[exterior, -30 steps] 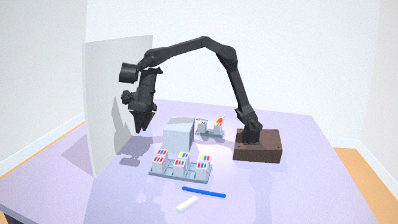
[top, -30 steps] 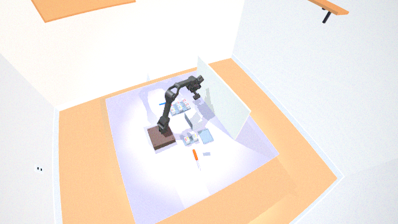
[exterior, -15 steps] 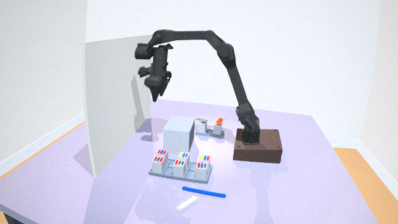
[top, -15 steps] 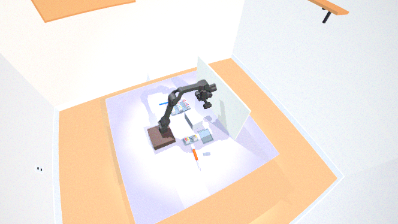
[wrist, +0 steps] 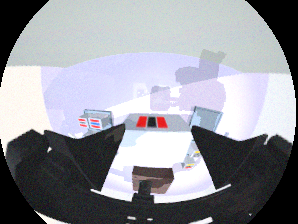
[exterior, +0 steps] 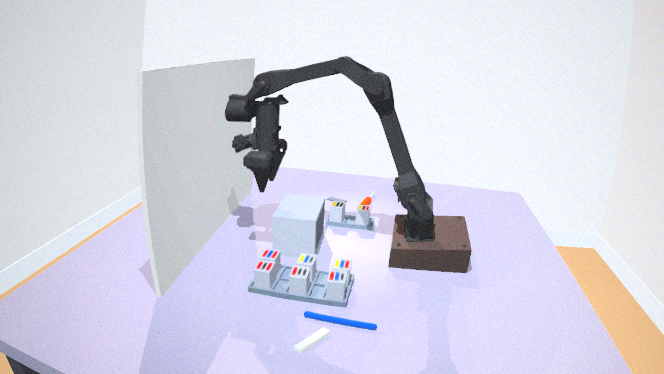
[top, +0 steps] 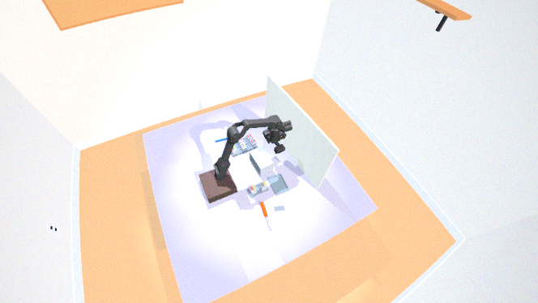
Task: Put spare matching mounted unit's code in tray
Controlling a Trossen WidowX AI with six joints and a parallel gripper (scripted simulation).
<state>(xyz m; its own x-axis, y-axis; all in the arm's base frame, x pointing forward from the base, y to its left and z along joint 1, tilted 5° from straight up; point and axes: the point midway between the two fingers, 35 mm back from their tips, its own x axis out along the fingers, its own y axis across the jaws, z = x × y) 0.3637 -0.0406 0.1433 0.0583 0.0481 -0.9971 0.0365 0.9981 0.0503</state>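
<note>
My gripper tip is 50 mm past the white spare, 230 mm to the right of it and 100 mm above it. Round my gripper tip: grey mounted unit 80 mm behind, 10 mm to the left, 90 mm below; then white panel 150 mm ahead, 10 mm to the right, 80 mm above; then light blue tray 60 mm behind, 190 mm to the right, 140 mm below.
</note>
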